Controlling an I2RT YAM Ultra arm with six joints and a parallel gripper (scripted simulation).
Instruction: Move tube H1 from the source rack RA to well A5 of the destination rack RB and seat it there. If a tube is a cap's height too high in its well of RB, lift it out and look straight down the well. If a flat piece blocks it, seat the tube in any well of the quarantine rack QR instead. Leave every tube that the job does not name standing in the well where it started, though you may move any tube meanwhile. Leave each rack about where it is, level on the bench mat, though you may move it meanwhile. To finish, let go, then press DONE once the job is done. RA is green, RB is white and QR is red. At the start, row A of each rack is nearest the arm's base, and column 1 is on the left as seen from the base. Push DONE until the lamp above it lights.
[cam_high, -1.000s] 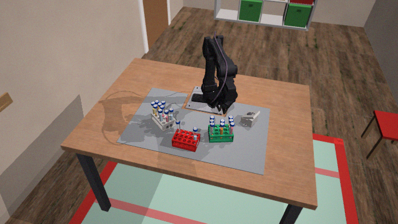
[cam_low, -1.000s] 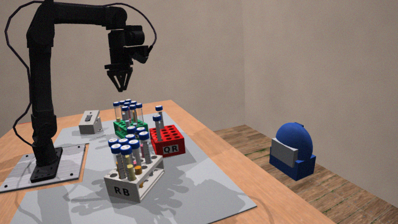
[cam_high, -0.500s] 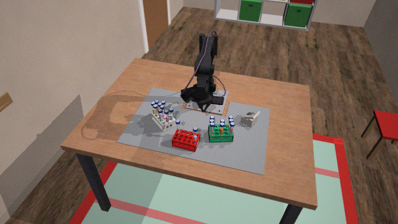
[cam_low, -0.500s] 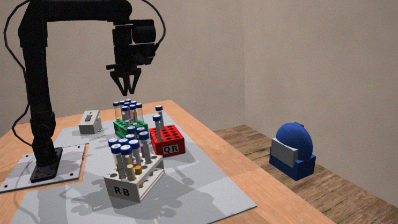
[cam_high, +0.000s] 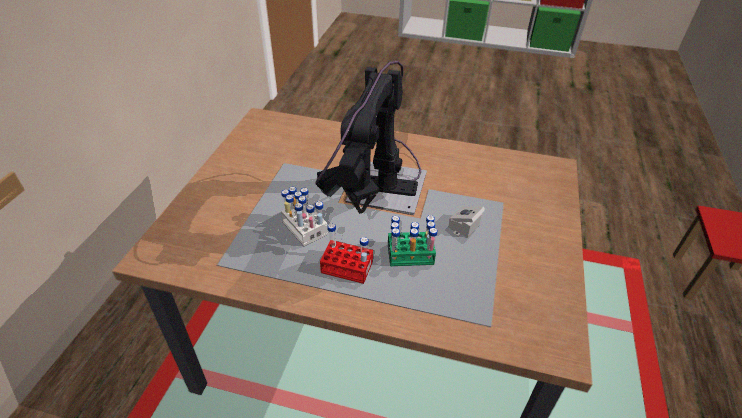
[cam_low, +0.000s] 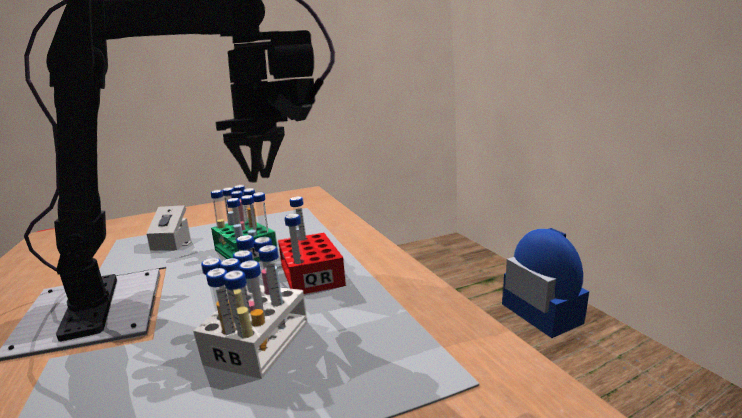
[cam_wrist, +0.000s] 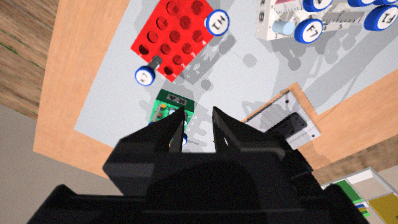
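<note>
Right now the clear tube is 11 cm below my hand, 7 cm ahead of it and 3 cm to the left of it. The rest, counted from my hand: red rack QR: 15 cm below, 6 cm ahead, 2 cm to the right; then grey done button box: 29 cm to the left, 18 cm behind, 13 cm below; then white rack RB: 18 cm to the right, 15 cm below, 7 cm behind.
</note>
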